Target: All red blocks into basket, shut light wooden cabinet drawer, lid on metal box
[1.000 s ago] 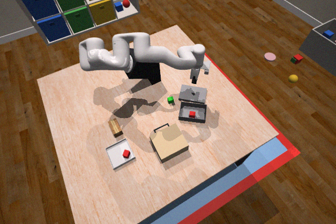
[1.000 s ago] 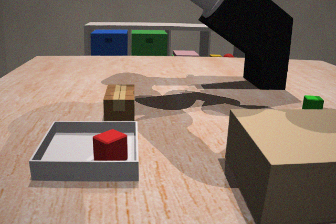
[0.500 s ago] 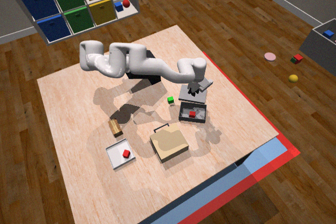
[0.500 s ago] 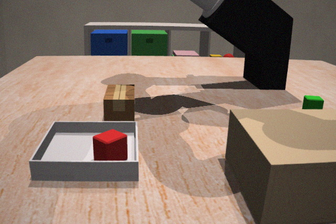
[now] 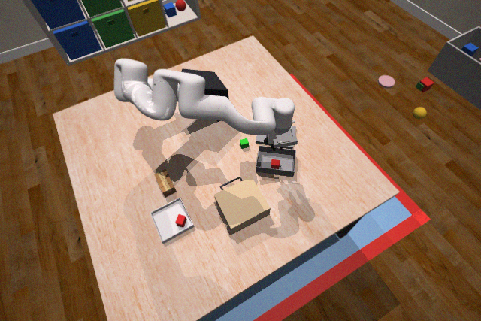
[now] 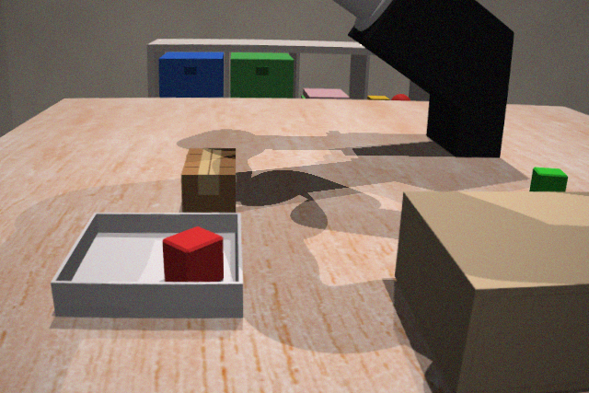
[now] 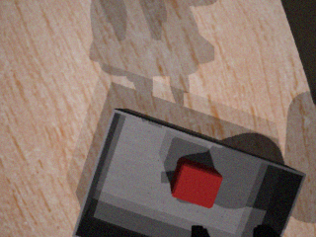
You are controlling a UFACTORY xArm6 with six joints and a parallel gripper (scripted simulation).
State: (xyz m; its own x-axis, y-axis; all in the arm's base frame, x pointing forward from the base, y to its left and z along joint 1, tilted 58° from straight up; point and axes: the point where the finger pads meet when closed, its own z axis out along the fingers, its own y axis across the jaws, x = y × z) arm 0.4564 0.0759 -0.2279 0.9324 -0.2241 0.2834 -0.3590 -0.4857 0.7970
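My hand is 16 cm above the metal box, 1 cm to the right of it and 1 cm past it. From my hand the other things lie so: grey lid (17 cm below, 15 cm behind, 10 cm to the left); drawer (24 cm to the right, 15 cm below, 8 cm ahead); light wooden cabinet (24 cm to the right, 15 cm below, 10 cm ahead).
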